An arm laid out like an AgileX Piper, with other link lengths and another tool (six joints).
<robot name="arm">
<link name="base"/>
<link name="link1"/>
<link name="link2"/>
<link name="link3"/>
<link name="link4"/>
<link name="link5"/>
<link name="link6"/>
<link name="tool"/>
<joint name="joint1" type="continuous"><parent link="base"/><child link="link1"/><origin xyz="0 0 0.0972"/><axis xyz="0 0 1"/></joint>
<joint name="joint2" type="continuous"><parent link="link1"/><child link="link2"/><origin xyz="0 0 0" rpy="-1.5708 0 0"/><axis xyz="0 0 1"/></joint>
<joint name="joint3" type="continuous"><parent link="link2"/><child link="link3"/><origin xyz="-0.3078 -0.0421 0"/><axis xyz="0 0 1"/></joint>
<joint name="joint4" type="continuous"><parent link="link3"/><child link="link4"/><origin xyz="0.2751 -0.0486 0" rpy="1.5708 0 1.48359"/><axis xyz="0 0 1"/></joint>
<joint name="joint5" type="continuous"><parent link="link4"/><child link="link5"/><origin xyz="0 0 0" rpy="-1.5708 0 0"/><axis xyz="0 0 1"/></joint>
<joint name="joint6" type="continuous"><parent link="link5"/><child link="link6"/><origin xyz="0 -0.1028 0" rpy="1.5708 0 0"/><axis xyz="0 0 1"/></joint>
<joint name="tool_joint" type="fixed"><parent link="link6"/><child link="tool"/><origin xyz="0.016 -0.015 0.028" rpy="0.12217 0 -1.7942"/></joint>
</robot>
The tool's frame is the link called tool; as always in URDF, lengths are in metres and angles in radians. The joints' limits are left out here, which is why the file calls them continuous.
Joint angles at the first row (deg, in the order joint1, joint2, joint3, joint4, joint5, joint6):
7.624 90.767 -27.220 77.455 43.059 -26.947
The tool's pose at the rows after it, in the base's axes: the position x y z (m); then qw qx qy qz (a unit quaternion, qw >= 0):
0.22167 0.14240 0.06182 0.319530 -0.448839 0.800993 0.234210
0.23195 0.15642 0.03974 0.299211 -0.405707 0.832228 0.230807
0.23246 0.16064 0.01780 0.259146 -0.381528 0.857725 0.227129
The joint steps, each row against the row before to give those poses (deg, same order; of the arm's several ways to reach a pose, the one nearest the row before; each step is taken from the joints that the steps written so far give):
4.649 7.047 -0.476 14.958 -1.791 -2.411
3.262 6.079 -1.576 8.872 -2.823 -1.265
1.468 4.894 -1.050 1.976 -2.096 2.106

